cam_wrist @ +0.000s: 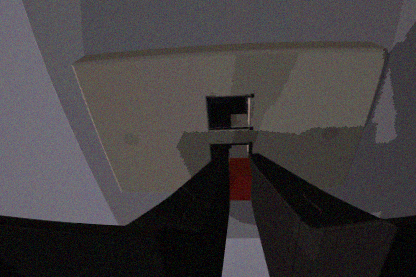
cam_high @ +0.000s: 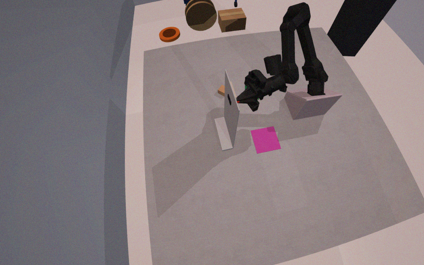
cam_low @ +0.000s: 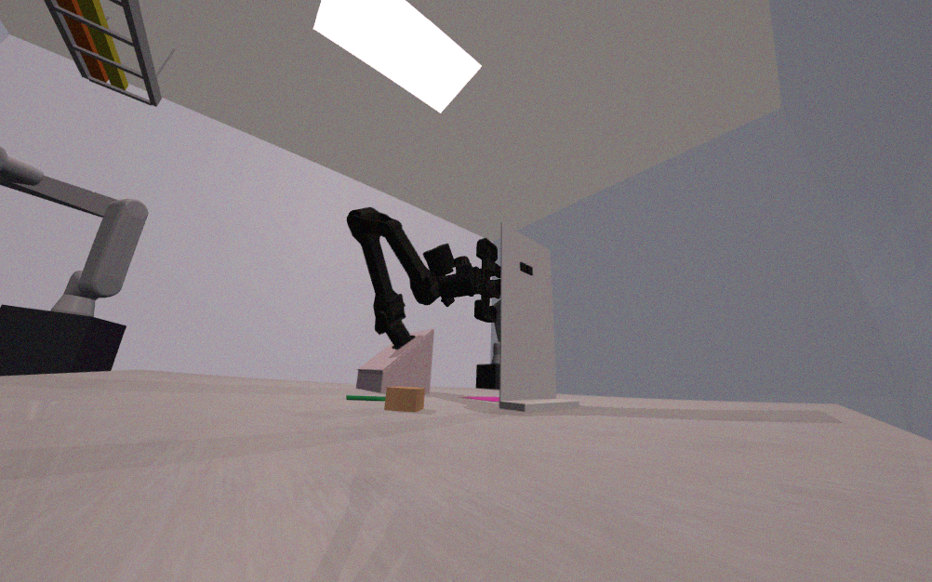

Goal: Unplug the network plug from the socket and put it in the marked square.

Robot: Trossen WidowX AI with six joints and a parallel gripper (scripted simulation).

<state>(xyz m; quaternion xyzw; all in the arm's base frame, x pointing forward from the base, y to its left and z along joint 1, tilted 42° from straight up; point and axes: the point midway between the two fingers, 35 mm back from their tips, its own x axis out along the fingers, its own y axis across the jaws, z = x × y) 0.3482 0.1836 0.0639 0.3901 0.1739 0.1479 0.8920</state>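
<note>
Right now my gripper tip is 26 cm above the magenta marked square, 16 cm past it and 5 cm to the right of it. Also, from my gripper tip: grey upright panel 11 cm below, 3 cm ahead; then red network plug right at my gripper tip.
</note>
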